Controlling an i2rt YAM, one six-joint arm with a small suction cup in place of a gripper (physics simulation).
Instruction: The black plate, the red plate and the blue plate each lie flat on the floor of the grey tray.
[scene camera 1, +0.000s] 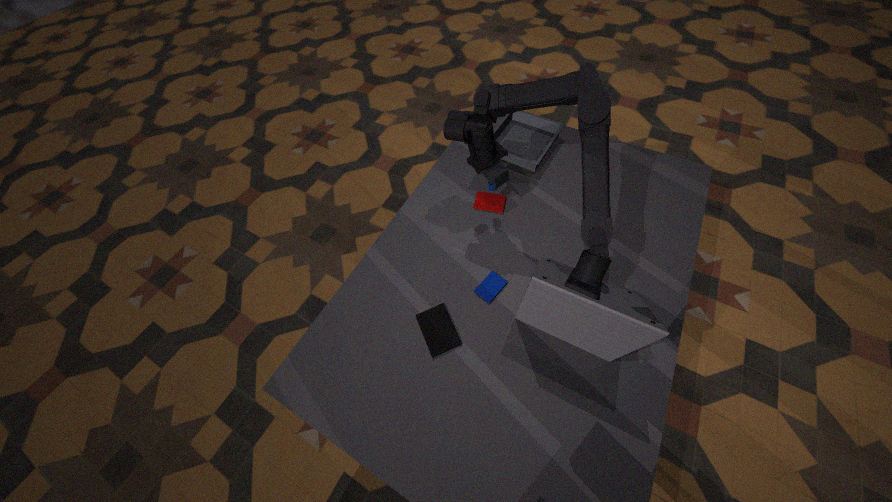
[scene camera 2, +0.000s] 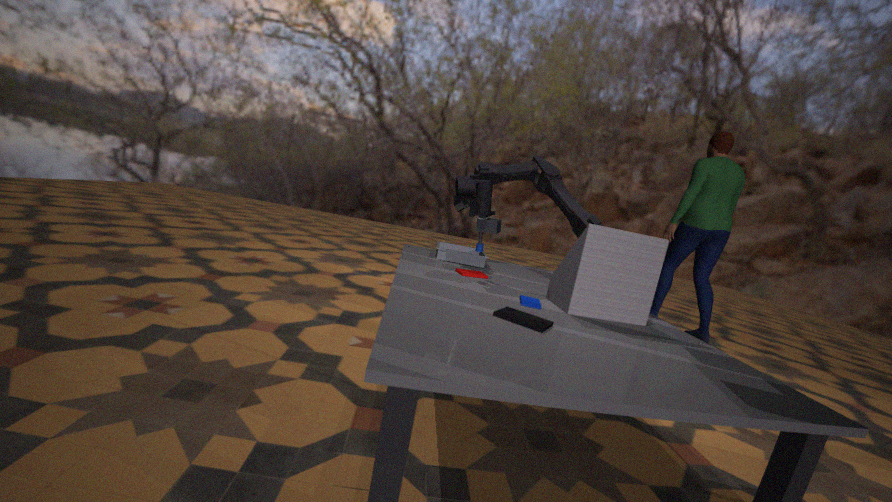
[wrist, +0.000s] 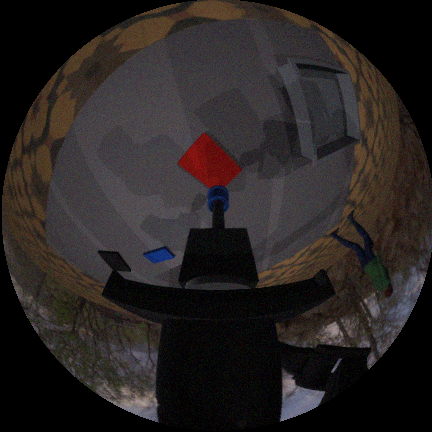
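Pixels of known places: hand, its tool point: (scene camera 1: 493, 187) (scene camera 2: 479, 250) (wrist: 217, 194); arm's base, origin of its link: (scene camera 1: 583, 283) (scene camera 2: 602, 257).
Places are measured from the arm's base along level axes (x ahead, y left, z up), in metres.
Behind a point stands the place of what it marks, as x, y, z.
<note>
The red plate (scene camera 1: 490, 202) {0.358, -0.232, -0.165} (scene camera 2: 471, 273) {0.367, -0.208, -0.165} (wrist: 207, 160) {0.375, -0.236, -0.165} lies flat on the table near the tray. My suction cup (scene camera 1: 492, 186) (scene camera 2: 480, 247) (wrist: 218, 199) {0.353, -0.226, -0.079} is blue, holds nothing and hangs above the table near the red plate; in the wrist view it overlaps the plate's near corner. The grey tray (scene camera 1: 521, 164) {0.343, -0.448, -0.164} (scene camera 2: 463, 257) {0.385, -0.448, -0.147} (wrist: 301, 117) {0.383, -0.448, -0.154} stands at the table's far end, and no plate shows on the visible part of its floor. The blue plate (scene camera 1: 491, 287) {0.204, 0.050, -0.166} (scene camera 2: 530, 302) {0.214, 0.073, -0.166} (wrist: 159, 255) {0.209, 0.039, -0.166} and the black plate (scene camera 1: 438, 330) {0.269, 0.240, -0.166} (scene camera 2: 523, 319) {0.279, 0.260, -0.166} (wrist: 114, 260) {0.281, 0.218, -0.166} lie flat on the table, apart from each other.
A light grey box or panel (scene camera 1: 589, 321) {-0.040, 0.084, 0.009} (scene camera 2: 617, 274) {-0.017, 0.085, -0.035} stands on the table (scene camera 1: 374, 374) {0.354, 0.426, -0.175} (scene camera 2: 436, 355) {0.489, 0.526, -0.175} beside the arm's base, to the right of the blue plate. A person (scene camera 2: 711, 193) (wrist: 377, 275) in a green top stands behind the table.
</note>
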